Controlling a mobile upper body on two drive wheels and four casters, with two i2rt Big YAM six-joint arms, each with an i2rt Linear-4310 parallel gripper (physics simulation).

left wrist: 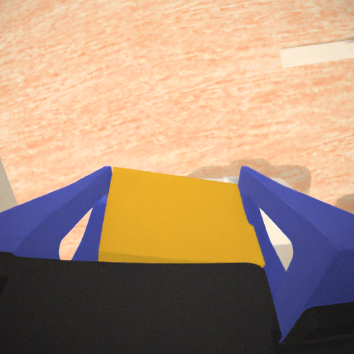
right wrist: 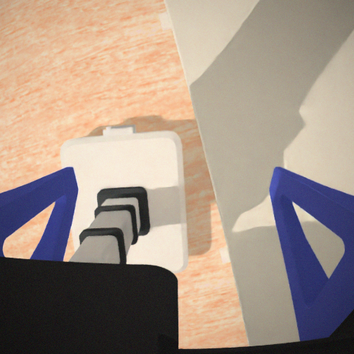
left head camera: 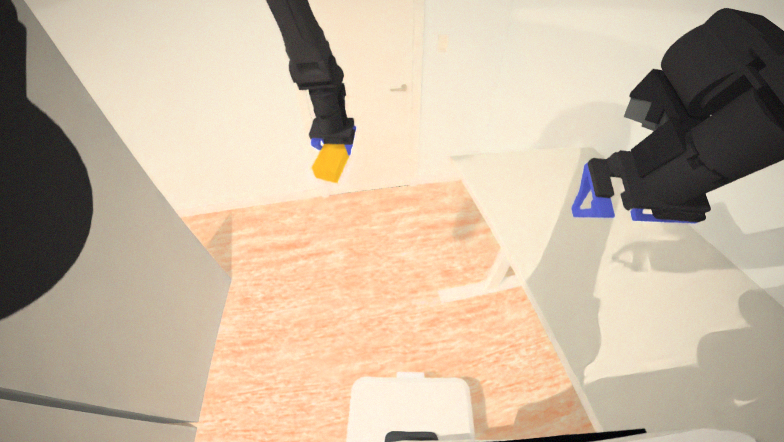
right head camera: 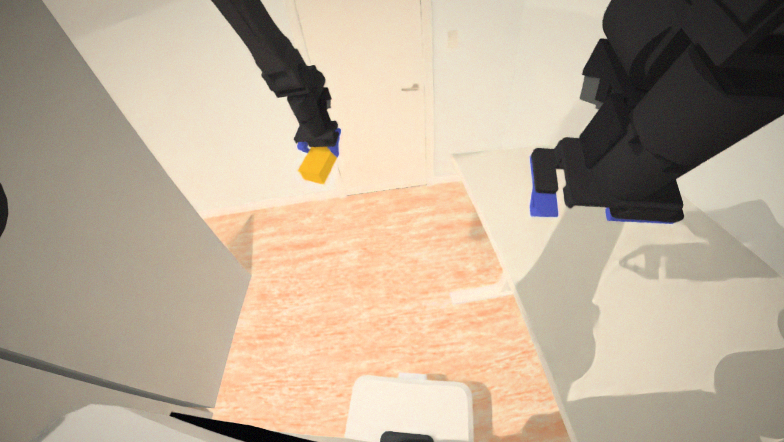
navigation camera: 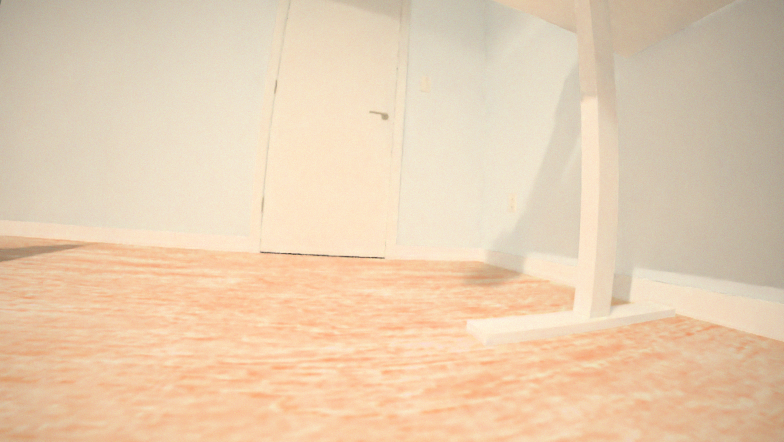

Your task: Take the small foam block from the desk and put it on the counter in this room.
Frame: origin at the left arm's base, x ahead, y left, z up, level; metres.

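Where they show: left gripper, fingertip midpoint: (left head camera: 338, 154); right gripper, fingertip midpoint: (left head camera: 603, 214) (right head camera: 569, 213).
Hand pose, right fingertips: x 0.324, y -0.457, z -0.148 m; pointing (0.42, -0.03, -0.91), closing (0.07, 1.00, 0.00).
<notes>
After its pixels a point has its place.
The small foam block (left head camera: 330, 163) @[z -0.256, x 0.608, y -0.002 m] (right head camera: 317, 164) @[z -0.255, x 0.611, y -0.006 m] (left wrist: 175, 220) is yellow and boxy. My left gripper (left head camera: 333, 147) @[z -0.276, x 0.684, y -0.004 m] (right head camera: 318, 147) @[z -0.276, x 0.684, y -0.004 m] (left wrist: 175, 177) is shut on it, with a blue finger on each side, and holds it in the air over the floor. My right gripper (left head camera: 621, 214) (right head camera: 581, 213) @[z -0.148, x 0.324, y -0.457 m] (right wrist: 173, 177) is open with nothing between its fingers, above a pale flat top (left head camera: 527, 181) @[z -0.460, x 0.822, y -0.641 m] (right head camera: 494, 181) @[z -0.460, x 0.805, y -0.506 m] (right wrist: 220, 30) at the right. Its underside also shows in the navigation view (navigation camera: 647, 21). I cannot tell whether this top is the desk or the counter.
A white post leg (navigation camera: 595, 192) @[z -1.075, x 0.899, y -0.735 m] with a long foot (navigation camera: 538, 326) (left head camera: 472, 291) supports the pale top. Tall grey panels (left head camera: 142, 301) @[z -0.801, x 0.437, y 0.964 m] (right head camera: 153, 274) @[z -0.694, x 0.479, y 0.973 m] stand at the left. A closed door (left head camera: 378, 126) @[z -0.778, x 1.964, y 0.007 m] (right head camera: 378, 126) @[z -0.761, x 1.945, y 0.111 m] (navigation camera: 329, 137) @[z -0.672, x 1.938, y 0.142 m] is beyond. My white base (left head camera: 411, 403) @[z -1.150, x 0.212, y -0.227 m] (right head camera: 409, 403) @[z -1.150, x 0.218, y -0.222 m] (right wrist: 125, 165) is below.
</notes>
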